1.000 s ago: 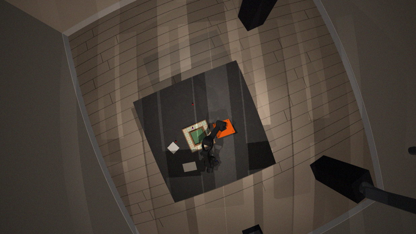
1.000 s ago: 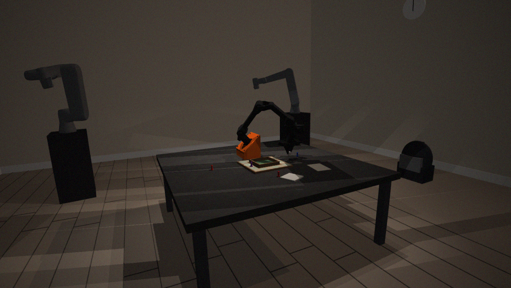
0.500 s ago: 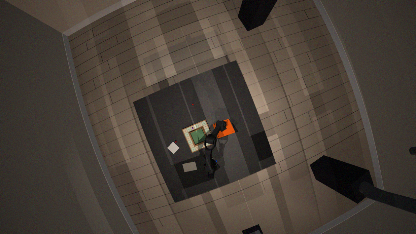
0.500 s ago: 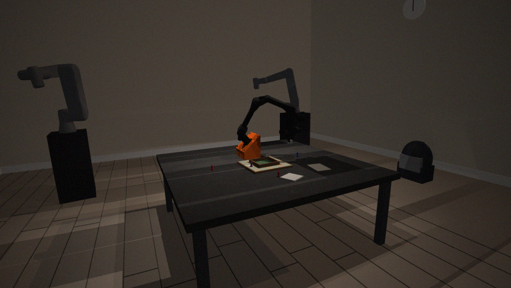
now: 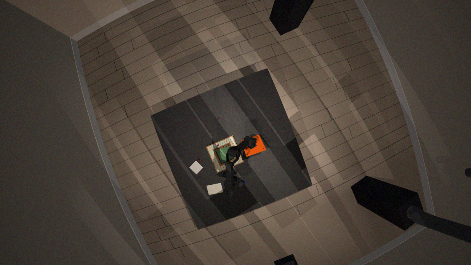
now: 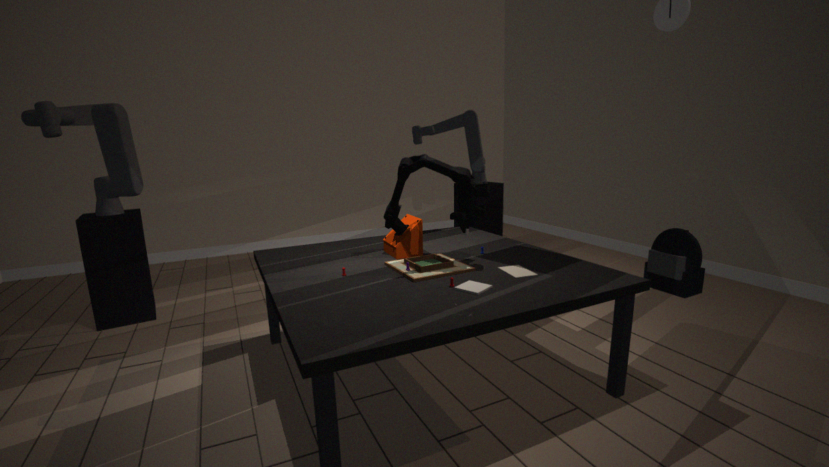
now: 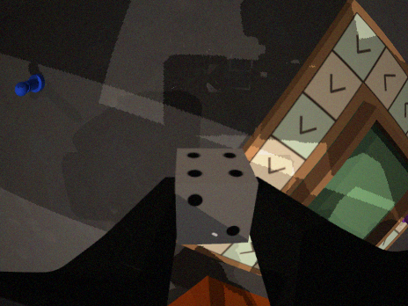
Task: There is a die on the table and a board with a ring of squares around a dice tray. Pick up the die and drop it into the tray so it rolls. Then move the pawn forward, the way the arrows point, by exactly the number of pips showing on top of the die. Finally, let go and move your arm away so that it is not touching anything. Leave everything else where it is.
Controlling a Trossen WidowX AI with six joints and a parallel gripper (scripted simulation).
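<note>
Right now the purple pawn is 310 mm to the right of my gripper tip and 100 mm below it. Round my gripper tip: dice tray: 10 mm behind, 200 mm to the right, 120 mm below; blue pawn: 40 mm behind, 140 mm to the left, 110 mm below; white die: right at my gripper tip.
</note>
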